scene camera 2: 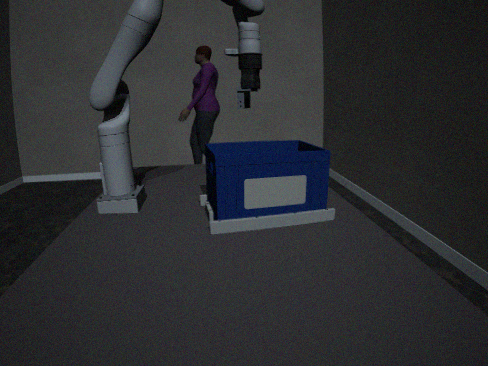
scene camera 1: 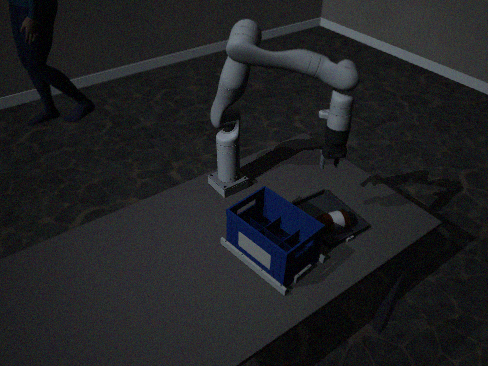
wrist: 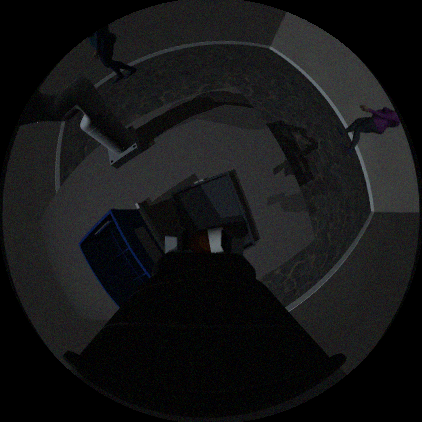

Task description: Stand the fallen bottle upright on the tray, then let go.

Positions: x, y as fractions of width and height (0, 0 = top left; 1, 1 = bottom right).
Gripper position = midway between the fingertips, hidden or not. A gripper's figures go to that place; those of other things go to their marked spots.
Labels:
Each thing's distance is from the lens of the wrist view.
my gripper (wrist: 0.48, 0.56): 0.18 m
bottle (wrist: 0.49, 0.57): 0.37 m

